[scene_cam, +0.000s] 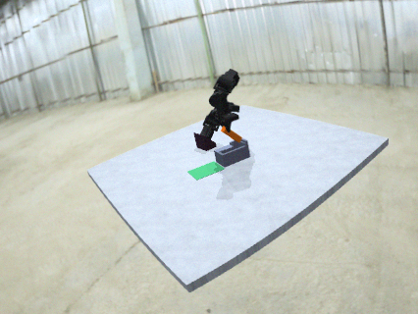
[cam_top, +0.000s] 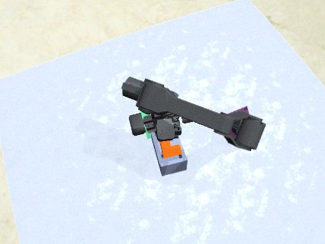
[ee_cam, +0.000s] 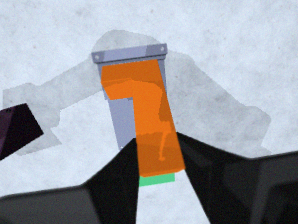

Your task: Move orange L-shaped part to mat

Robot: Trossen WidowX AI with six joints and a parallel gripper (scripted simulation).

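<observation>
Right now the green mat is 170 mm below my gripper tip, 130 mm to the right of it and 60 mm behind it. Also, from my gripper tip: orange L-shaped part (30 mm to the left, 30 mm below, 10 mm behind).
</observation>
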